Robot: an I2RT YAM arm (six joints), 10 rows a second.
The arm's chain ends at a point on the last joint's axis. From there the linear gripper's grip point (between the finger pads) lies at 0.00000 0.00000 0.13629 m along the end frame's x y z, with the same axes.
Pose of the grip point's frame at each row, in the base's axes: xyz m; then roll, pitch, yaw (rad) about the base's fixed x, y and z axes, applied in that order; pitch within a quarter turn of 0, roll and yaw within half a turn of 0:
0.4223 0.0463 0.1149 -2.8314 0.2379 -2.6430
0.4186 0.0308 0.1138 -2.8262 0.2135 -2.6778
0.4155 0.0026 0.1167 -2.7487 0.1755 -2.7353
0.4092 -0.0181 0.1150 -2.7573 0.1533 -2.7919
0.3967 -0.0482 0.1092 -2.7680 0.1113 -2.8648
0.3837 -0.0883 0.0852 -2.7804 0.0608 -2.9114
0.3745 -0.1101 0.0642 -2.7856 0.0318 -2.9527
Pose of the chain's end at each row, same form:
0.3755 0.0682 0.2410 -2.8314 0.2379 -2.6430
0.3751 0.0563 0.2404 -2.8262 0.2135 -2.6778
0.3747 0.0418 0.2407 -2.7487 0.1755 -2.7353
0.3736 0.0233 0.2399 -2.7573 0.1533 -2.7919
0.3696 -0.0042 0.2353 -2.7680 0.1113 -2.8648
0.3652 -0.0432 0.2125 -2.7804 0.0608 -2.9114
0.3616 -0.0642 0.1919 -2.7856 0.0318 -2.9527

